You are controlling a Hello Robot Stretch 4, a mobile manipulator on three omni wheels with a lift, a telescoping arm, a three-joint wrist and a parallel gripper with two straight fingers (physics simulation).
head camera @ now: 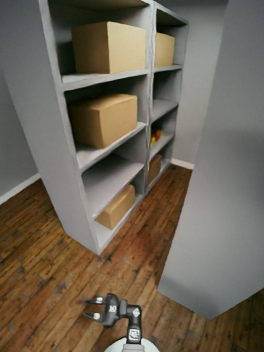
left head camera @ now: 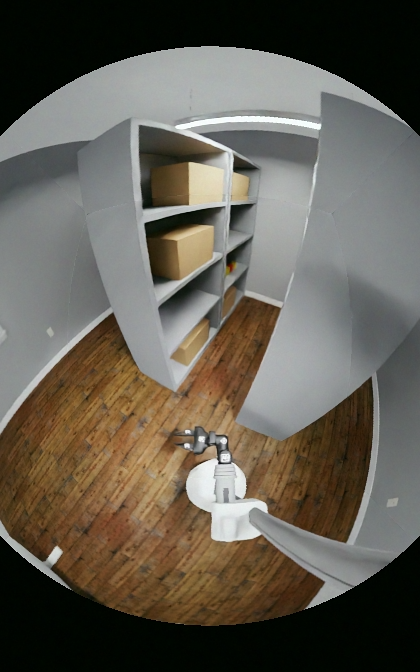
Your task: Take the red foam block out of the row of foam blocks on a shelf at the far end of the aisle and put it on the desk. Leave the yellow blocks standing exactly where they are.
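Places are measured from the robot's base along level axes (x ahead, y left, z up), in millimetres.
Where they show: gripper, between the fingertips: [head camera: 84, 307] [left head camera: 173, 438].
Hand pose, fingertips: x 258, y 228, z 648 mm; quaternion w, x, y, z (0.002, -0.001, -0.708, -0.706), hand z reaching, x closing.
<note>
Each offset is from my fingertips to the top centre of the thing. "pt": to the spot under its first point. Level surfaces: height alone.
A small red block [head camera: 158, 135] [left head camera: 230, 267] stands among yellow blocks {dx +1868, dy -376, dz -52 mm} [head camera: 152, 140] [left head camera: 228, 270] on a low shelf in the far bay of the left shelf unit {pt dx +673, dy +329, dz +615 mm} [head camera: 37, 115] [left head camera: 112, 250]. The blocks are small and partly hidden by the unit's middle upright, so their number and exact order cannot be told. My gripper [head camera: 87, 308] [left head camera: 176, 439] is open and empty, over the wooden floor in front of my base, pointing left, far from the blocks. I cannot make out the desk in either view.
Cardboard boxes [head camera: 109, 47] [left head camera: 181, 251] stand on several shelves of the left unit. A tall grey panel {pt dx +233, dy -500, dz +477 mm} [head camera: 220, 200] [left head camera: 310, 320] bounds the aisle on the right. The wooden floor {dz -675 mm} [head camera: 160, 210] [left head camera: 225, 357] runs between them to the back wall [head camera: 195, 100] [left head camera: 272, 240].
</note>
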